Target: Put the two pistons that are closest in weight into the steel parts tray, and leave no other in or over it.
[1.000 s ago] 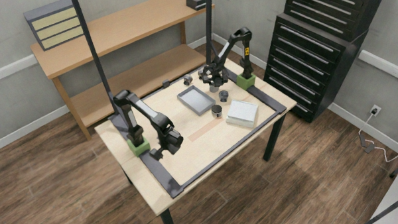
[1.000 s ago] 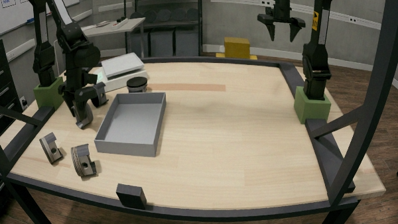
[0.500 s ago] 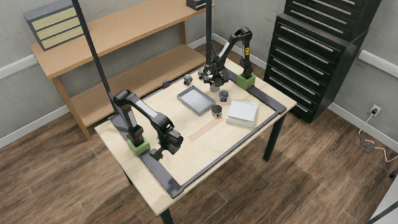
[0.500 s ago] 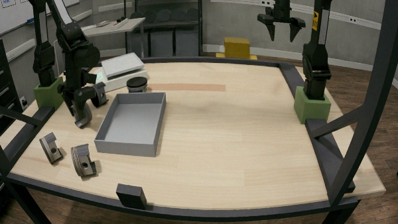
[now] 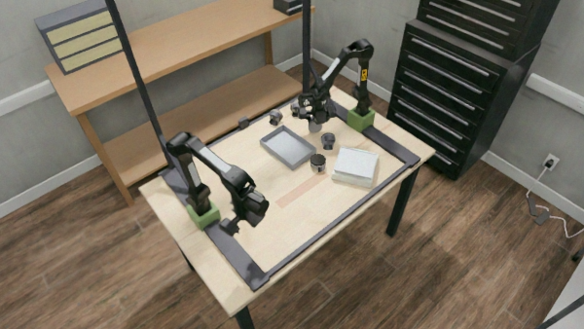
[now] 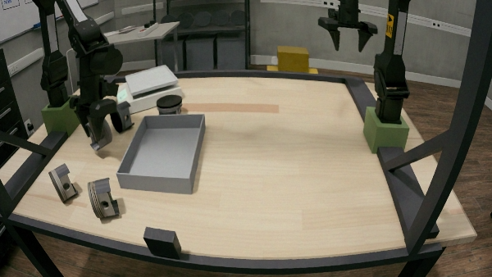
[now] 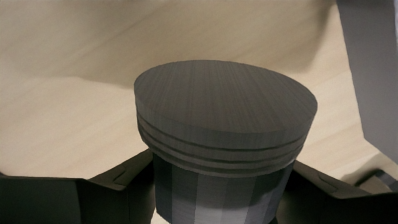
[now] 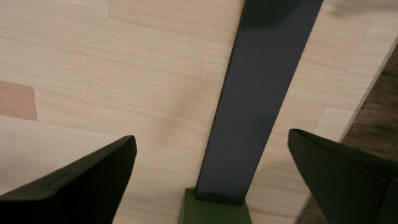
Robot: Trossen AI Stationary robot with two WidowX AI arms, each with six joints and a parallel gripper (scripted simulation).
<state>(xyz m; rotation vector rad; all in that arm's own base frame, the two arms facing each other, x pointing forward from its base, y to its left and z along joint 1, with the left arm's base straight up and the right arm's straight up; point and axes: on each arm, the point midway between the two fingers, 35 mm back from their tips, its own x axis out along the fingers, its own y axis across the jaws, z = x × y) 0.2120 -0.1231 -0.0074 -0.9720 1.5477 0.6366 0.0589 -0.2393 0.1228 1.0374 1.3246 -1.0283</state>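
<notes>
My left gripper is now 32 cm short of the grey pan, 4 cm to the left of it and 3 cm above it. The rest, counted from my left hand: white scale: 32 cm ahead, 3 cm to the right, 5 cm below; then steel parts tray: 1 cm ahead, 19 cm to the right, 7 cm below.
</notes>
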